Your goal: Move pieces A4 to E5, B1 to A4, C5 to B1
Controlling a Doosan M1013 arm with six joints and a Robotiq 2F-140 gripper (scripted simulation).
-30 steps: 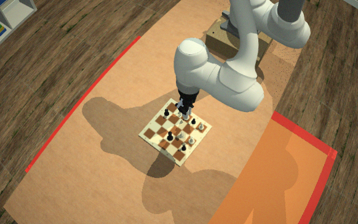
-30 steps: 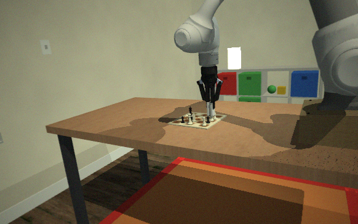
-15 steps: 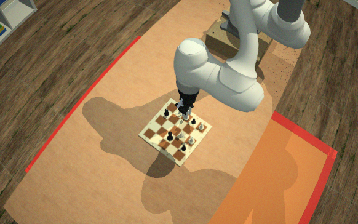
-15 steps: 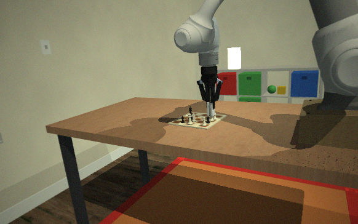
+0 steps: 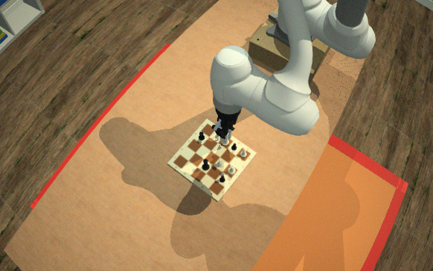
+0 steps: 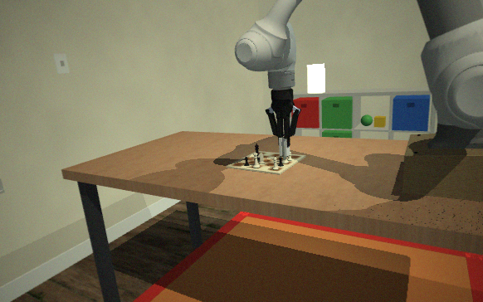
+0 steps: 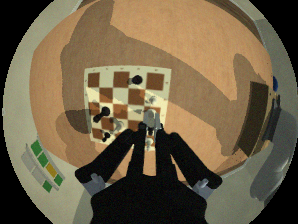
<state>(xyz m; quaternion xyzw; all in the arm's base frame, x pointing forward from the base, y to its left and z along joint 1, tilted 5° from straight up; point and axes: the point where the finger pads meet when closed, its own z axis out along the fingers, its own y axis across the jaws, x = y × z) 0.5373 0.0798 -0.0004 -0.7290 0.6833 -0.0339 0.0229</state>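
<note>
Now: hand 7 cm short of the small chessboard, 1 cm to the right of it and 6 cm above it. Also, from my hand: white chess piece (3 cm below).
</note>
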